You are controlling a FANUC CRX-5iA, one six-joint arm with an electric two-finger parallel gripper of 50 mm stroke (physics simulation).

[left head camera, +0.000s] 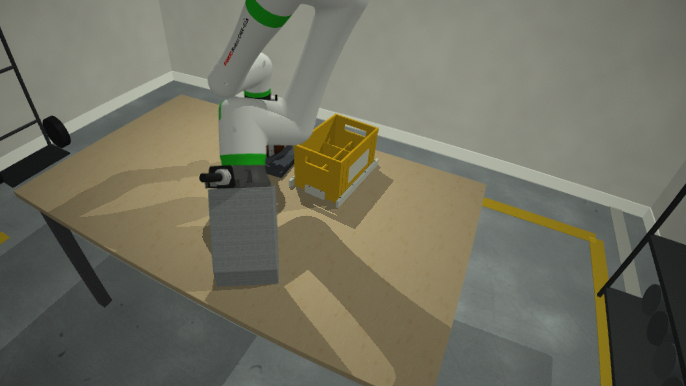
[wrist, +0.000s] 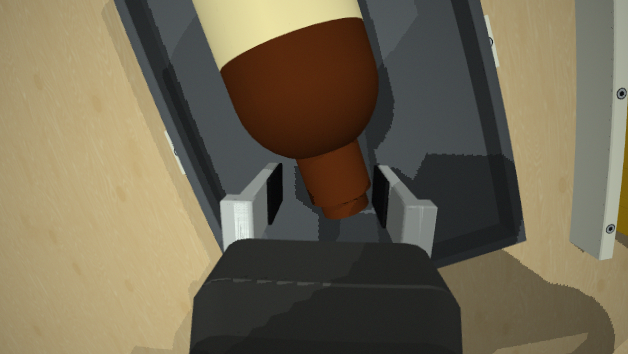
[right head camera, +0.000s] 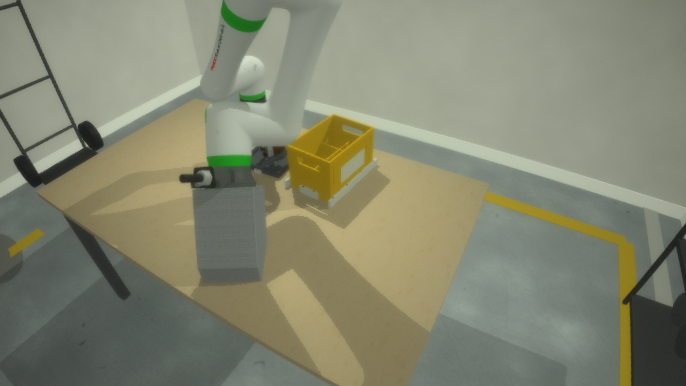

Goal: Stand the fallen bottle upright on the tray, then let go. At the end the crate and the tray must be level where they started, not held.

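Frame: origin at the arm's base, x left, y ahead, z down, level; centimetres.
Seen in the pictures: gripper, between the fingertips: (left head camera: pixel 266 152) (wrist: pixel 327 183) (right head camera: pixel 266 153); arm's base, origin of its link: (left head camera: pixel 244 187) (right head camera: pixel 230 187).
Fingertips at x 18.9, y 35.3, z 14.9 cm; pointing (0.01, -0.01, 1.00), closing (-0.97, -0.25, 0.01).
Offsets run from my fingertips to a thing's top centre. Level surfaces: height alone.
The brown bottle @[dx +0.0, dy +6.1, dz -4.3 cm] (wrist: pixel 305 95) (left head camera: pixel 278 149) (right head camera: pixel 278 150) with a cream label lies on its side in the dark grey tray @[dx -0.9, dy +4.6, dz +1.2 cm] (wrist: pixel 440 75) (left head camera: pixel 281 165). In the wrist view its neck points toward the gripper and slants down to the right. My gripper (wrist: pixel 327 183) is open and empty, with its fingers on either side of the neck; the neck end is closer to the right finger. The arm hides the fingers in both head views, and covers part of the bottle and tray. The yellow crate @[dx -28.0, dy +5.2, dz -13.8 cm] (left head camera: pixel 312 172) (right head camera: pixel 310 175) (wrist: pixel 625 190) stands upright and level beside the tray.
The crate rests on light grey rails @[dx -37.9, dy +4.6, dz +0.7 cm] (left head camera: pixel 357 184) (right head camera: pixel 352 185) (wrist: pixel 595 125). A grey block (left head camera: pixel 243 235) (right head camera: pixel 229 232) under the robot base stands on the wooden table @[dz +3.7 cm] (left head camera: pixel 415 200) (right head camera: pixel 410 210). A hand truck (right head camera: pixel 62 100) stands left of the table.
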